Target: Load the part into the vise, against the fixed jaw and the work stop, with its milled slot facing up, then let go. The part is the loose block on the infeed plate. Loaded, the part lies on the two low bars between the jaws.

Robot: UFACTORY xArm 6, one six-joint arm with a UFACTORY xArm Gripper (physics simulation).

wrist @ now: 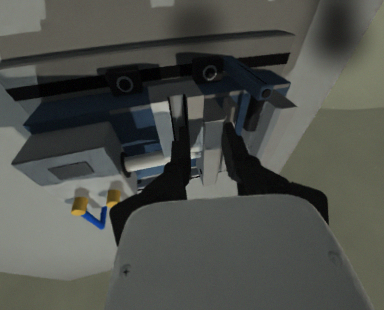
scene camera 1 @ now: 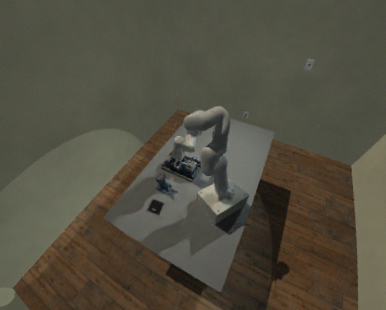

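Pixels of known places: gripper, between the fingertips: (wrist: 205, 136) (scene camera 1: 176, 162); arm's base, origin of its link: (scene camera 1: 222, 192).
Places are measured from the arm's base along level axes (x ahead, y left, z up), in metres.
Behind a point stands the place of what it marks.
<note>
The vise, a blue fixture with grey jaw pieces (wrist: 162, 120) (scene camera 1: 191, 166), stands on a dark base. A long, pale grey block (wrist: 212, 152) @(z -0.032, x 0.437, y -0.161 m), seemingly the part, stands between its jaw pieces in the wrist view. Its milled slot cannot be made out. My gripper (wrist: 205, 136) @(z -0.038, x 0.432, y -0.143 m) (scene camera 1: 174, 161) @(z -0.038, x 0.432, y -0.143 m) is low over the vise, with one black finger on each side of the block. The fingers are partly open, and narrow gaps show between them and the block. The block's lower end and its contact with the low bars and work stop are hidden.
A grey box (wrist: 70, 155) @(z -0.033, x 0.322, y -0.121 m) with a white rod (wrist: 147, 162) @(z -0.044, x 0.370, y -0.163 m) and yellow fittings (wrist: 80, 205) @(z -0.023, x 0.296, y -0.176 m) is left of the jaws. A blue arm (wrist: 250, 78) @(z -0.048, x 0.476, y -0.102 m) reaches over at the right. A small blue stand (scene camera 1: 163, 185) @(z -0.082, x 0.442, y 0.068 m) and a dark plate (scene camera 1: 156, 206) @(z -0.120, x 0.421, y 0.227 m) are on the table (scene camera 1: 145, 227) @(z -0.129, x 0.417, y 0.389 m).
</note>
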